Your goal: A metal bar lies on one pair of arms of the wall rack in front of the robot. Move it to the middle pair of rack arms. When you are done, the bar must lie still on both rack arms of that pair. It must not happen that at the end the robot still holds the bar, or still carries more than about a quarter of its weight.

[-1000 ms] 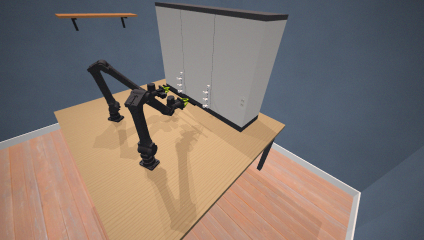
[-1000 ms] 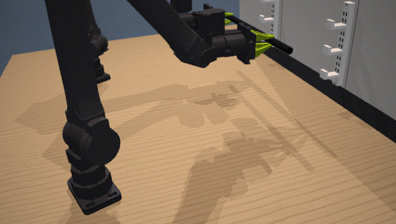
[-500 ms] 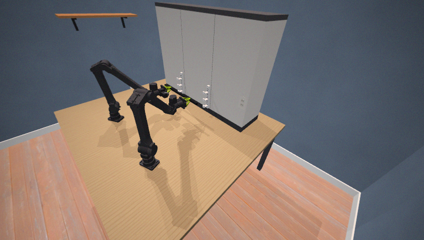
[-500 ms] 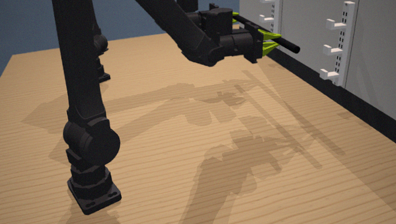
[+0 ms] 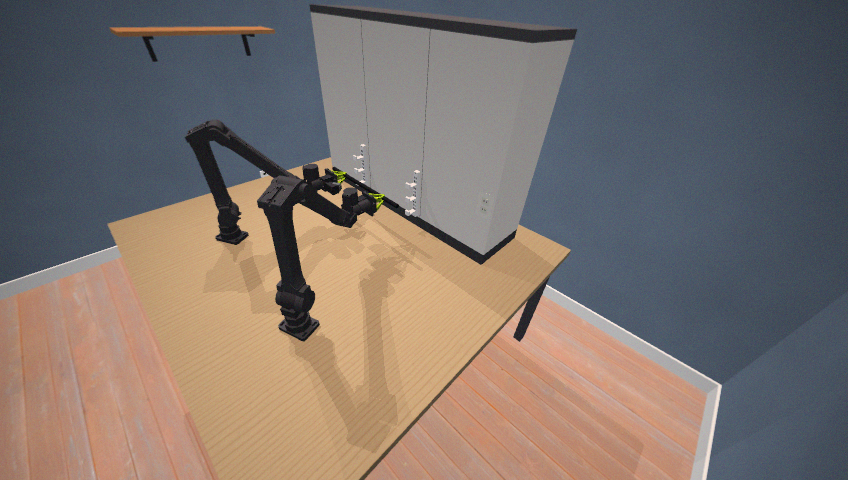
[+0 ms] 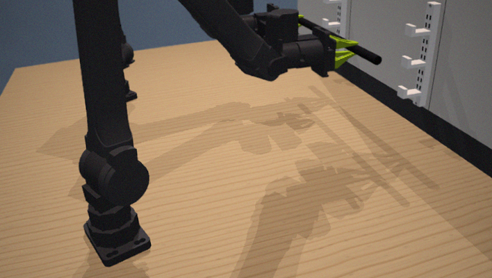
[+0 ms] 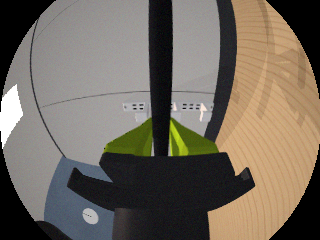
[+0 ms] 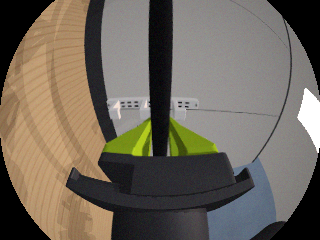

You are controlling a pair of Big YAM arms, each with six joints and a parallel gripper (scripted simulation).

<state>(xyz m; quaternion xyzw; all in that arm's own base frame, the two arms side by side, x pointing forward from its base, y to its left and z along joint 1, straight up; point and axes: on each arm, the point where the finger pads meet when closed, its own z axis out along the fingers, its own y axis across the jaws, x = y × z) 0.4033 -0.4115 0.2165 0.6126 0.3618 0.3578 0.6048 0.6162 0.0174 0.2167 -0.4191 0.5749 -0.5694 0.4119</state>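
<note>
The metal bar is 150 mm to the left of my right hand and 10 mm behind it. From my right hand the other things lie so: black base strip (190 mm below, 170 mm ahead, 130 mm to the left); grey wall panel (320 mm ahead, 230 mm above, 140 mm to the left).
Right now my left hand is 1 cm short of the metal bar and 15 cm to the left of it. Round my left hand: black base strip 19 cm ahead, 17 cm to the right, 19 cm below; then grey wall panel 34 cm ahead, 16 cm to the right, 23 cm above.
</note>
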